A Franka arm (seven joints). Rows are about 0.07 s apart.
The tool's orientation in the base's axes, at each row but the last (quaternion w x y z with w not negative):
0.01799, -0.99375, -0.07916, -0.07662
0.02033, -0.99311, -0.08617, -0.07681
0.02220, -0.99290, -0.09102, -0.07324
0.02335, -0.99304, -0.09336, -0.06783
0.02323, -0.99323, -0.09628, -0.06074
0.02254, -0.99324, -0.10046, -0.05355
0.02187, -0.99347, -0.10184, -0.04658
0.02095, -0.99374, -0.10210, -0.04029
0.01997, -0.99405, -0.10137, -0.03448
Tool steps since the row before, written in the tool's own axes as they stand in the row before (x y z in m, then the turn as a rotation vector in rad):
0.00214, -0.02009, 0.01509, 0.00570, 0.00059, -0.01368
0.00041, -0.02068, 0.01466, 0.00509, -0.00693, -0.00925
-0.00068, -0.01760, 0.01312, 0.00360, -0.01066, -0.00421
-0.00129, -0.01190, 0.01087, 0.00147, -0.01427, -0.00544
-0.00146, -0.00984, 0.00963, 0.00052, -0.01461, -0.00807
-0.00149, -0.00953, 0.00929, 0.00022, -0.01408, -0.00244
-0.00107, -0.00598, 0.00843, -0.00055, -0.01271, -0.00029
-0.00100, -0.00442, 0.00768, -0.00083, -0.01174, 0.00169
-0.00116, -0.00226, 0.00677, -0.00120, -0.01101, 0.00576
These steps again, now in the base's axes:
0.00113, 0.02088, -0.01410, 0.00361, -0.00036, 0.01438
-0.00102, 0.02121, -0.01385, 0.00237, 0.00718, 0.01012
-0.00204, 0.01792, -0.01253, 0.00094, 0.01087, 0.00503
-0.00208, 0.01209, -0.01054, -0.00197, 0.01395, 0.00607
-0.00221, 0.00993, -0.00939, -0.00327, 0.01395, 0.00857
-0.00243, 0.00955, -0.00907, -0.00288, 0.01369, 0.00293
-0.00152, 0.00608, -0.00829, -0.00316, 0.01231, 0.00067
-0.00130, 0.00451, -0.00759, -0.00308, 0.01140, -0.00136
-0.00116, 0.00230, -0.00676, -0.00304, 0.01080, -0.00547

